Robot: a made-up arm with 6 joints.
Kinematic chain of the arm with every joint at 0, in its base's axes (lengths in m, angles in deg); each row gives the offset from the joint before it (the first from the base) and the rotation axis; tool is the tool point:
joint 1: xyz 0 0 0.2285 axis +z
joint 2: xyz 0 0.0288 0 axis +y
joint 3: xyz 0 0 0.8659 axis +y
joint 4: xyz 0 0 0.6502 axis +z
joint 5: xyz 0 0 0 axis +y
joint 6: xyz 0 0 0.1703 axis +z
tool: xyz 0 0 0
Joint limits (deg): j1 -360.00..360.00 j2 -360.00..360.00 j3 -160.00..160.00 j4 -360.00..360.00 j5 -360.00..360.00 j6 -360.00..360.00
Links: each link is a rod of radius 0.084 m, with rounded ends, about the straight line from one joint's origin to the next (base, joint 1, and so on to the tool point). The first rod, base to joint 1, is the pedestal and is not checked.
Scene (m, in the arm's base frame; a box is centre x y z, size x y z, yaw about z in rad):
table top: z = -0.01
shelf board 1: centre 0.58 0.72 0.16 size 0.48 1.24 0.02 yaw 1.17
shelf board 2: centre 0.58 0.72 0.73 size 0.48 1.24 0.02 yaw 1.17
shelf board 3: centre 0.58 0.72 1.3 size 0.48 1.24 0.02 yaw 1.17
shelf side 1: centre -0 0.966 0.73 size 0.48 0.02 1.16 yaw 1.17
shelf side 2: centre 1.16 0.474 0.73 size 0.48 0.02 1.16 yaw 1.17
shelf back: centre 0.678 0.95 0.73 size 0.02 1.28 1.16 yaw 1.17
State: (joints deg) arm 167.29 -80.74 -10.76 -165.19 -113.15 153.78
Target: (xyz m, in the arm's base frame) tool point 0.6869 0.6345 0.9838
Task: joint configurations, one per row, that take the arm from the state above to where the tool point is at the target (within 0.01 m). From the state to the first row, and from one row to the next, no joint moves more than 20 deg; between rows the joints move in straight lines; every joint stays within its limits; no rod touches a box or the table.
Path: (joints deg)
1: 165.12 -69.23 -13.48 -182.82 -115.47 152.82
2: 162.94 -57.72 -16.21 -200.46 -117.79 151.86
3: 160.77 -46.21 -18.93 -218.09 -120.11 150.90
4: 158.60 -34.70 -21.65 -235.73 -122.44 149.94
5: 156.42 -23.20 -24.38 -253.36 -124.76 148.97
6: 154.25 -11.69 -27.10 -271.00 -127.08 148.01
7: 163.68 -11.08 -39.13 -253.65 -133.30 148.97
8: 173.11 -10.47 -51.16 -236.31 -139.52 149.94
9: 182.54 -9.86 -63.19 -218.96 -145.74 150.90
10: 191.98 -9.25 -75.23 -201.62 -151.97 151.86
11: 201.41 -8.64 -87.26 -184.27 -158.19 152.82
12: 210.84 -8.03 -99.29 -166.93 -164.41 153.78
13: 218.15 -18.84 -84.09 -167.72 -158.28 153.78
14: 225.47 -29.65 -68.90 -168.52 -152.15 153.78

